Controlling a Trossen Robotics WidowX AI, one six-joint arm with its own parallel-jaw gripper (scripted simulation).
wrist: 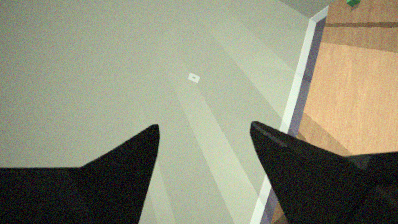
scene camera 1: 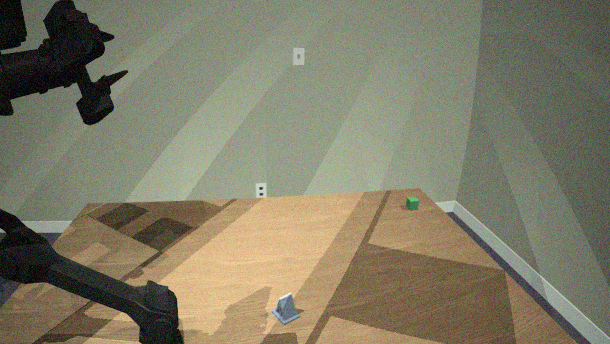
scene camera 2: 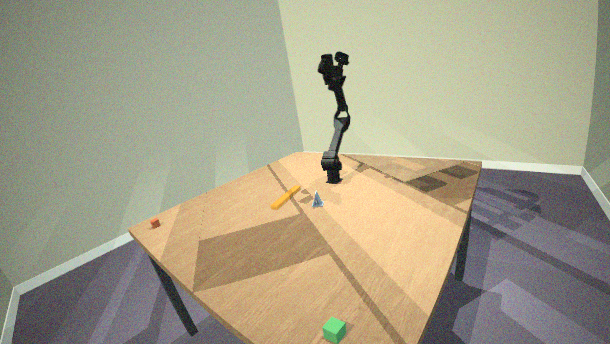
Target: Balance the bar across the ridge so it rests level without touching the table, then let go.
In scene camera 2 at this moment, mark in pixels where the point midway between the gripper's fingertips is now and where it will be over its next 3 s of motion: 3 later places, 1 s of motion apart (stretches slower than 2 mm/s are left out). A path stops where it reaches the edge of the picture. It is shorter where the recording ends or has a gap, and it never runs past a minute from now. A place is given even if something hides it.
My gripper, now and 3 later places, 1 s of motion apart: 347,69; 305,106; 278,168; 281,193
